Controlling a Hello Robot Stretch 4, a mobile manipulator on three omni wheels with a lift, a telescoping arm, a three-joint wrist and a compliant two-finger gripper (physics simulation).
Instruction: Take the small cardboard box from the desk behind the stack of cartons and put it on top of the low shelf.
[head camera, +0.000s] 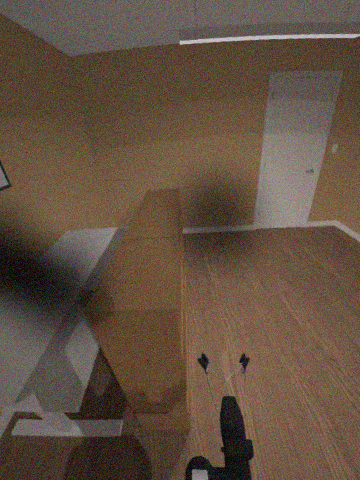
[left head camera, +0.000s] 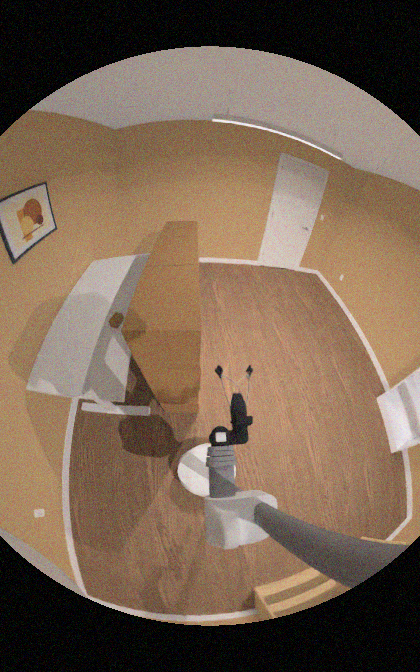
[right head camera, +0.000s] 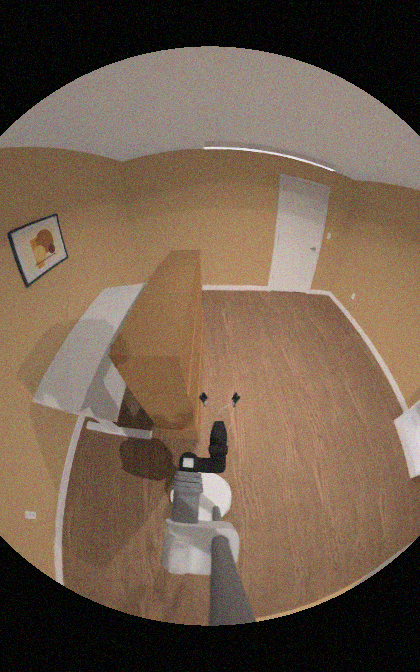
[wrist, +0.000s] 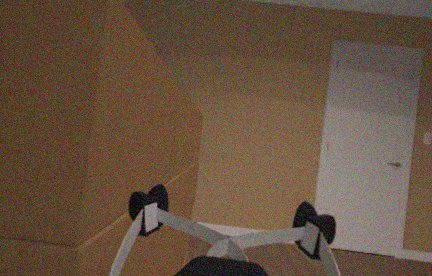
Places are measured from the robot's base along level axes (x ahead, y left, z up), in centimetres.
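Pixels of known places: gripper, fingertip midpoint: (head camera: 222, 353) (wrist: 229, 209).
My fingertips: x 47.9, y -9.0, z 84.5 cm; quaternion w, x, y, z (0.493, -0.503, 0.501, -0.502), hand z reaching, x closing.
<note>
Behind a point stands the place of what it marks.
The small brown cardboard box (left head camera: 116, 320) sits at the near edge of the white desk (left head camera: 72, 325) (right head camera: 75, 345) (head camera: 92, 247) @[x 146.8, y 85.9, z 69.3 cm], close beside the stack of cartons (left head camera: 167, 295) (right head camera: 160, 325) (head camera: 155, 280) @[x 63.0, y 13.8, z 105.3 cm] (wrist: 135, 125) @[x 62.9, y 6.2, z 91.5 cm]. The box does not show clearly in the head, right head or wrist views. The tall stack stands between the desk and my gripper (head camera: 224, 362) (left head camera: 234, 371) (right head camera: 220, 398) (wrist: 229, 209) @[x 47.9, y -9.0, z 84.5 cm]. The gripper is open and empty, to the right of the stack's near end. Part of the low wooden shelf (left head camera: 282, 584) shows at the bottom right of the left head view.
A white door (head camera: 290, 150) @[x 305.0, y -138.7, z 118.4 cm] (left head camera: 295, 212) (right head camera: 300, 232) (wrist: 370, 150) @[x 305.3, y -147.8, z 100.5 cm] is in the far wall. A white piece of furniture (left head camera: 404, 415) (right head camera: 412, 440) stands at the right wall. The desk's white foot bar (head camera: 67, 427) @[x 44.9, y 78.4, z 5.8 cm] (left head camera: 116, 409) (right head camera: 119, 430) lies on the floor left of the stack's near end.
</note>
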